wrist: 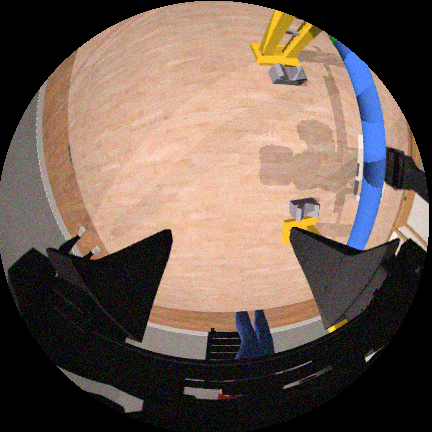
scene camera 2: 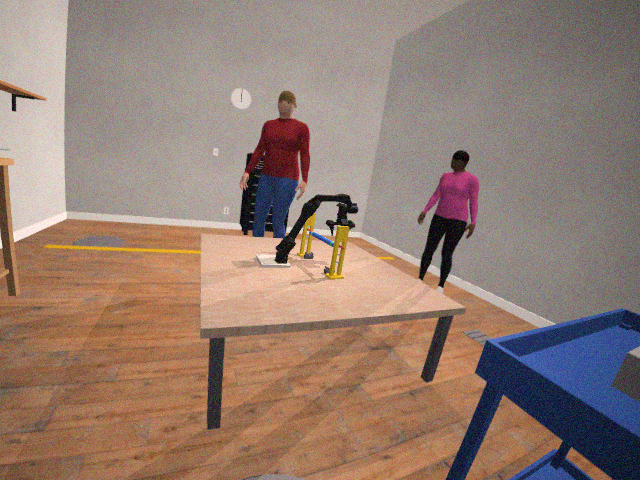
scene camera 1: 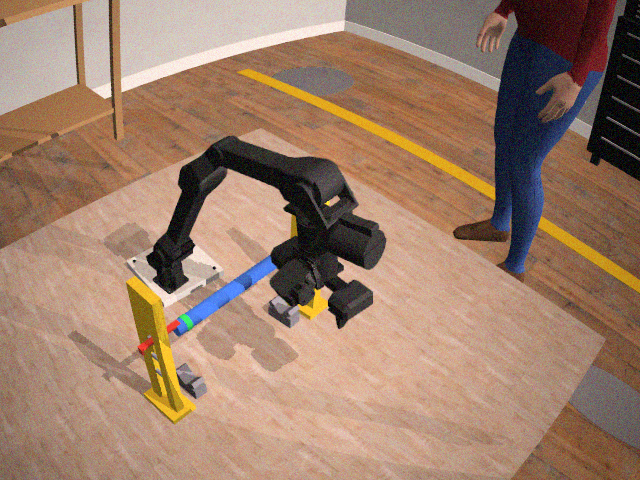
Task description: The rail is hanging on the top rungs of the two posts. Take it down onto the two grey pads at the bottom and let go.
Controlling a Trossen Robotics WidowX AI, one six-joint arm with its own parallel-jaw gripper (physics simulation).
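Frame: origin at the arm's base, x ahead, y left, z up, level; centimetres.
Seen in the pictures: gripper, fingertip midpoint: (wrist: 233,234) (scene camera 1: 322,312); arm's base, link origin: (scene camera 2: 280,261) (scene camera 1: 170,280).
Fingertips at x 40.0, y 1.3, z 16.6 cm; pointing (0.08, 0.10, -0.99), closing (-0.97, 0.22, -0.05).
Offsets run from my fingertips to a thing's top centre. "spot": to the spot under its first point. Level surfaces: height alone.
The blue rail @(dz +0.6, dx -15.6, dy -4.8 cm) (scene camera 1: 222,299) (scene camera 2: 323,238) (wrist: 372,135) has a green band and a red end. It hangs level between two yellow posts, its red end resting in the near post @(spot: dz +9.7, dx -13.7, dy -25.9 cm) (scene camera 1: 149,310) (scene camera 2: 340,248) (wrist: 277,32) above lower rungs. Its other end at the far post (scene camera 1: 315,305) (scene camera 2: 311,222) (wrist: 287,232) is hidden by the arm in scene camera 1. One grey pad @(dz -14.1, dx -16.0, dy -18.6 cm) (scene camera 1: 191,380) (scene camera 2: 326,270) (wrist: 287,74) lies by the near post's foot, another grey pad @(dz -14.1, dx -15.2, dy +9.0 cm) (scene camera 1: 283,311) (scene camera 2: 308,255) (wrist: 305,208) by the far post's foot. My gripper (scene camera 1: 321,314) (wrist: 233,234) is open and empty, beside the rail near its far half.
The arm's white base plate (scene camera 1: 199,266) (scene camera 2: 266,260) stands on the wooden table @(dz -18.4 cm) (scene camera 1: 413,372) (scene camera 2: 248,304), on the other side of the rail from my gripper. A person in red (scene camera 1: 527,129) (scene camera 2: 284,149) stands behind the table. A blue cart (scene camera 2: 493,356) stands at the front right in scene camera 2.
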